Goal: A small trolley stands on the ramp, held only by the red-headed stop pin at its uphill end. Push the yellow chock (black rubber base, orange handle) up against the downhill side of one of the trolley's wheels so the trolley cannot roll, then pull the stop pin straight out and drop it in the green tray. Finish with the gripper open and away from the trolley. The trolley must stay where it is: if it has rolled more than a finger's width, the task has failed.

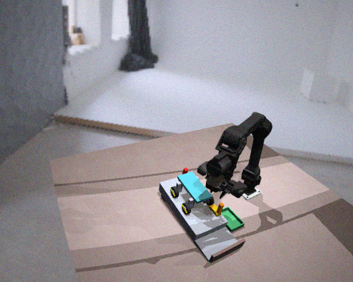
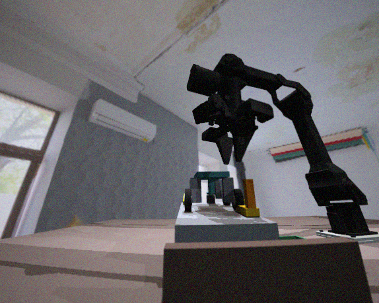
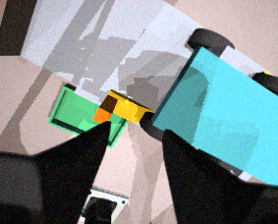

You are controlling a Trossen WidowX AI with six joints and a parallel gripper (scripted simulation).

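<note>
Right now my gripper tip is 20 cm to the left of the red-headed stop pin, 3 cm above it and 1 cm short of it. Also, from my gripper tip: brown lip: 17 cm to the left, 13 cm below, 5 cm ahead; trolley: 10 cm to the right, 5 cm below, 3 cm ahead; yellow chock: 8 cm below, 2 cm behind.
</note>
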